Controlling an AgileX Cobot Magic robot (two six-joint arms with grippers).
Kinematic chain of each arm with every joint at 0, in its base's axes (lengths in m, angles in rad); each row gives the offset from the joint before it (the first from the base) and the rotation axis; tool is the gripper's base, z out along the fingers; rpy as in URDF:
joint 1: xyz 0 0 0.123 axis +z
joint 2: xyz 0 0 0 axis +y
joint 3: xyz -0.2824 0 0.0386 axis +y
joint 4: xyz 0.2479 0 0.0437 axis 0.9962 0 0.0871
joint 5: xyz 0 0 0 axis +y
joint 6: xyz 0.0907 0 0.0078 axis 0.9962 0 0.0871
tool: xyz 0 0 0 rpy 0 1.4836 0
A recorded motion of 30 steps. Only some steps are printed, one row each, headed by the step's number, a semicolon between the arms.
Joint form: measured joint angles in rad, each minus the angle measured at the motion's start. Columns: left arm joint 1, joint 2, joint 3, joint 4, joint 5, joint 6; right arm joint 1, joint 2, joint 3, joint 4, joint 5, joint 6.
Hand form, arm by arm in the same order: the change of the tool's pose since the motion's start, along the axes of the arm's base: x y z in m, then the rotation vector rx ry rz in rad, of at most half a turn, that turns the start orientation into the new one. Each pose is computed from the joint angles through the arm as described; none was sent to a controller.
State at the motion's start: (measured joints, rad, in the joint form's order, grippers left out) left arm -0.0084 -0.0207 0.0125 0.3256 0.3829 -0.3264; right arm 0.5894 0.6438 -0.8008 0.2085 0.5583 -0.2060
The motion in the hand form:
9: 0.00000 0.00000 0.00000 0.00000 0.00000 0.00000; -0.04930 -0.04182 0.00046 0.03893 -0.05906 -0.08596
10: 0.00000 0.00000 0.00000 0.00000 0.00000 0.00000; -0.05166 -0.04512 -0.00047 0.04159 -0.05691 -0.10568
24: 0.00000 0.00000 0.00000 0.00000 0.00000 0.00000; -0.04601 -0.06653 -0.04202 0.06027 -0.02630 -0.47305
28: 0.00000 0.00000 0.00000 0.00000 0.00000 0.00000; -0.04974 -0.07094 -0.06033 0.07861 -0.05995 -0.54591
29: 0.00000 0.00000 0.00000 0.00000 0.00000 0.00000; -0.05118 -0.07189 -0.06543 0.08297 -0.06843 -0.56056
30: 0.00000 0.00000 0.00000 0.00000 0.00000 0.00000; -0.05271 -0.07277 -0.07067 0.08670 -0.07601 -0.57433
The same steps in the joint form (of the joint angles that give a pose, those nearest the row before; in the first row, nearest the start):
9: 0.0000 0.0000 0.0000 0.0000 0.0000 0.0000; -0.0062 -0.2472 0.0272 -0.1572 0.1386 0.1591
10: 0.0000 0.0000 0.0000 0.0000 0.0000 0.0000; -0.0118 -0.2620 0.0292 -0.1774 0.1509 0.1821
24: 0.0000 0.0000 0.0000 0.0000 0.0000 0.0000; -0.2726 -0.3562 0.1964 -0.3252 0.1017 0.3656
28: 0.0000 0.0000 0.0000 0.0000 0.0000 0.0000; -0.3532 -0.4227 0.2807 -0.3220 0.0472 0.3664
29: 0.0000 0.0000 0.0000 0.0000 0.0000 0.0000; -0.3695 -0.4429 0.3031 -0.3213 0.0359 0.3666
30: 0.0000 0.0000 0.0000 0.0000 0.0000 0.0000; -0.3849 -0.4637 0.3254 -0.3203 0.0264 0.3665

